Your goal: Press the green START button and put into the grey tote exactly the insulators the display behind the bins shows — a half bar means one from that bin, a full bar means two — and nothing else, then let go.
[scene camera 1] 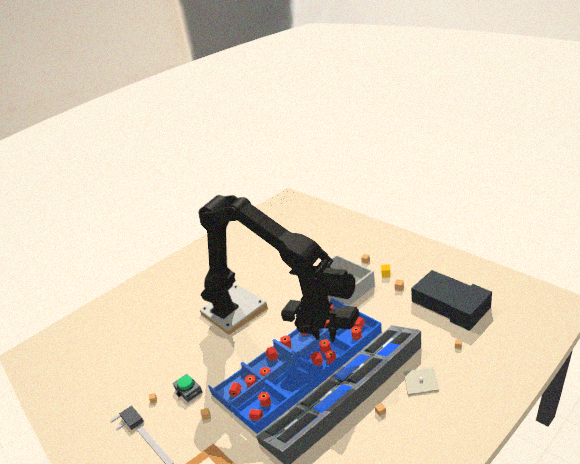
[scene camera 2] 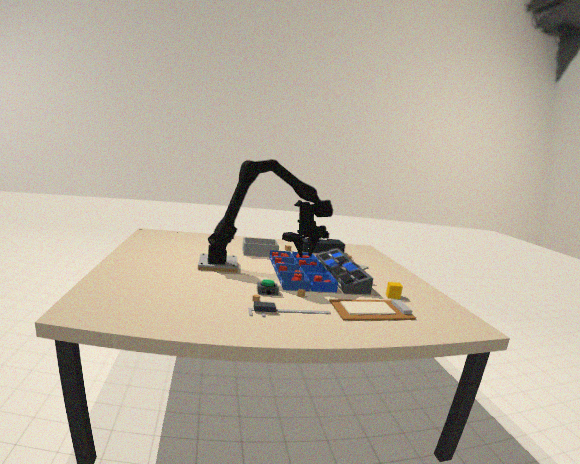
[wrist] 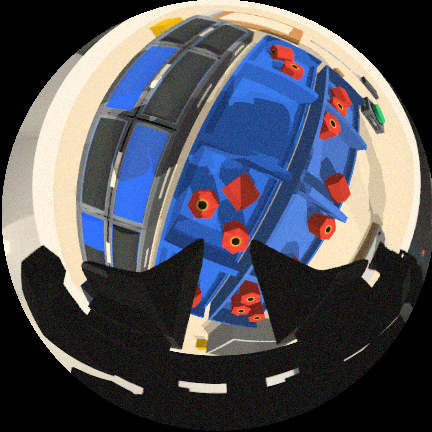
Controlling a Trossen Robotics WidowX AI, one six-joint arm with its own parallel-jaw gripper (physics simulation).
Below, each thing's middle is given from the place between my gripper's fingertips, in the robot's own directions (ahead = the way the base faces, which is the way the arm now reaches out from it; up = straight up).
I see my gripper 120 mm short of the grey display [scene camera 1: 326, 421], 80 mm to the left of it and 20 mm above it. The rest, counted from my hand: dark box [scene camera 1: 463, 304] (180 mm ahead, 320 mm to the left, 20 mm below); grey tote [scene camera 1: 364, 277] (140 mm behind, 230 mm to the left, 20 mm below).
